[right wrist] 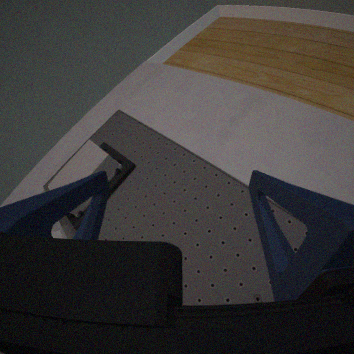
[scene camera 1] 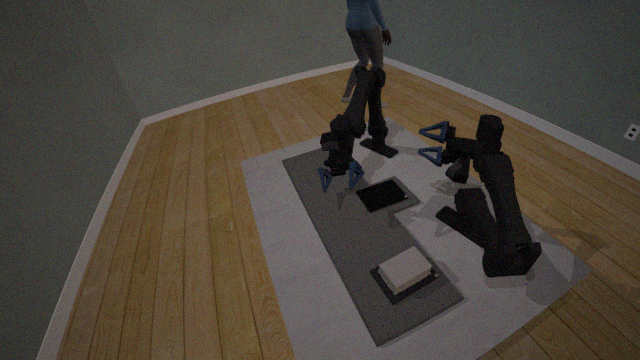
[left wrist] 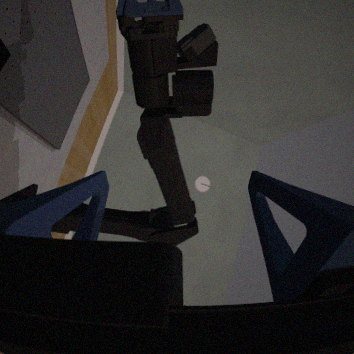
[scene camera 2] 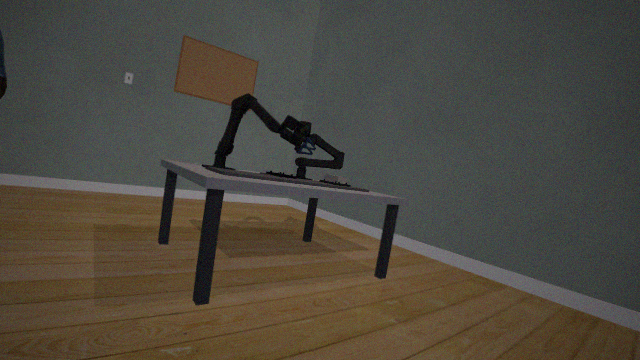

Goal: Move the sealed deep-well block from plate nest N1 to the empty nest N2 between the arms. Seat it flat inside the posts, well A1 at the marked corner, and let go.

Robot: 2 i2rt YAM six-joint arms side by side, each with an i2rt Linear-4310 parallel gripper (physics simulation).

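Frame: origin at the left arm's base, x ahead, y down, z left, level; centimetres.
Seen in the pictures: left gripper, between the fingertips: (scene camera 1: 418,141) (left wrist: 178,178); right gripper, between the fingertips: (right wrist: 178,178) (scene camera 1: 337,190) (scene camera 2: 314,151); left arm's base, origin of its link: (scene camera 1: 463,226); right arm's base, origin of its link: (scene camera 1: 378,148).
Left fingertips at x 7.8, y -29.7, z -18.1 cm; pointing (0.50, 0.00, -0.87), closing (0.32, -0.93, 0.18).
Note:
Offsets run from my left fingertips to a thing's top centre. Level surfaces: height alone.
The pale sealed block {dx +22.5, dy +23.0, dz +17.0 cm} (scene camera 1: 405,268) (scene camera 2: 331,178) (right wrist: 77,165) lies flat on the dark plate nest N1 {dx +22.5, dy +26.2, dz +17.0 cm} (scene camera 1: 398,297) (right wrist: 128,166), at the near end of the grey board in scene camera 1. The black nest N2 {dx +2.9, dy +26.2, dz -12.0 cm} (scene camera 1: 382,195) is empty, farther back between the arms. My left gripper (scene camera 1: 420,142) is open and empty, raised at the right of scene camera 1, its fingers pointing to the picture's left, well away from the block. My right gripper (scene camera 1: 339,188) (right wrist: 178,178) is open and empty above the board, left of N2. The marked corner and well A1 cannot be made out.
The perforated grey board {dy +28.4 cm} (scene camera 1: 345,242) (right wrist: 215,210) lies on the pale table (scene camera 1: 272,240) (scene camera 2: 250,185). The right arm (scene camera 1: 357,102) (left wrist: 165,165) stands at the back; the left arm (scene camera 1: 500,185) stands at the right. A person (scene camera 1: 367,40) stands behind the right arm.

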